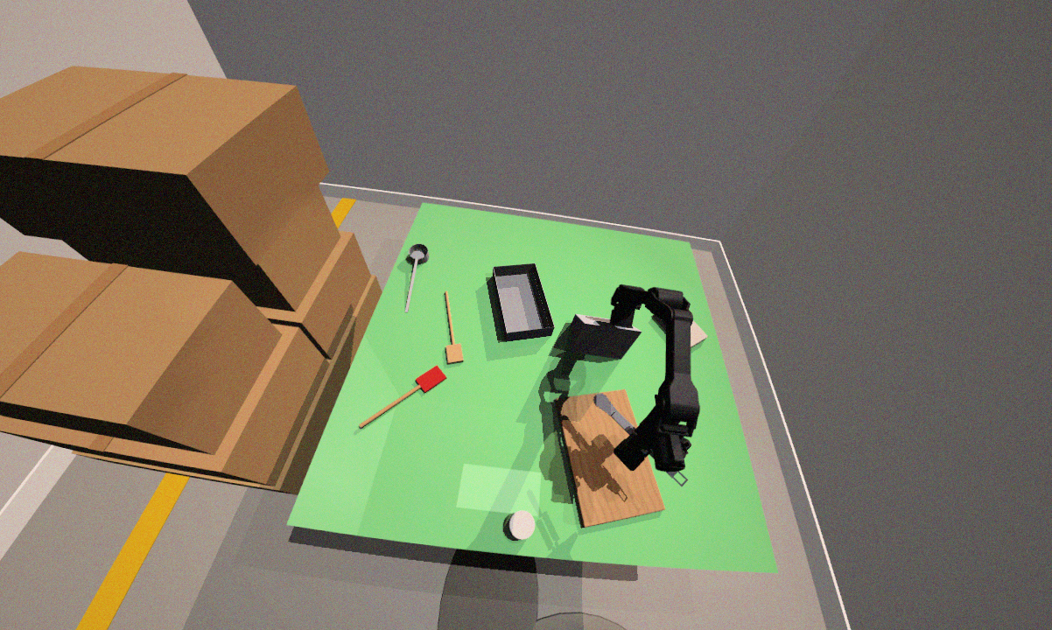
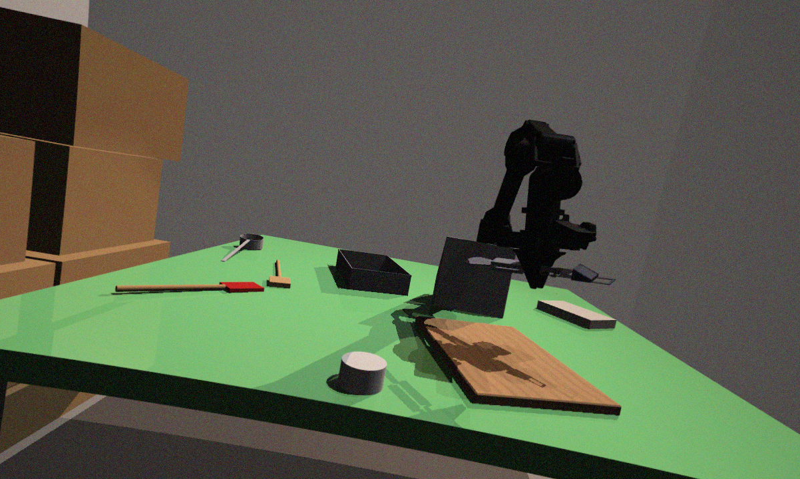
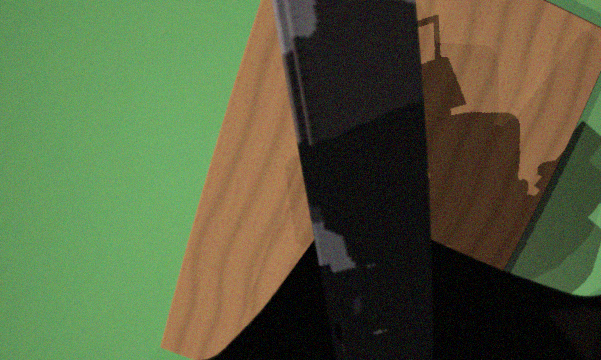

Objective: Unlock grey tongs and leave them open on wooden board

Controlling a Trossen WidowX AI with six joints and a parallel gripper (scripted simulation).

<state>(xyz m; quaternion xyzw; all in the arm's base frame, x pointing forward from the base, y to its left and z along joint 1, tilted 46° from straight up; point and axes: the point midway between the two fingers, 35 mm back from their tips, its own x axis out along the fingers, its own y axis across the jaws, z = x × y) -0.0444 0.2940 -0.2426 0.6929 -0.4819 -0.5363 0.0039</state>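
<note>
Right now the wooden board is 4 cm ahead of my gripper tip, 1 cm to the right of it and 14 cm below it. Also, from my gripper tip: roasting tin 39 cm ahead, 49 cm to the right, 12 cm below; then red spatula 66 cm ahead, 7 cm to the right, 14 cm below; then flat block 24 cm behind, 53 cm to the right, 14 cm below.
</note>
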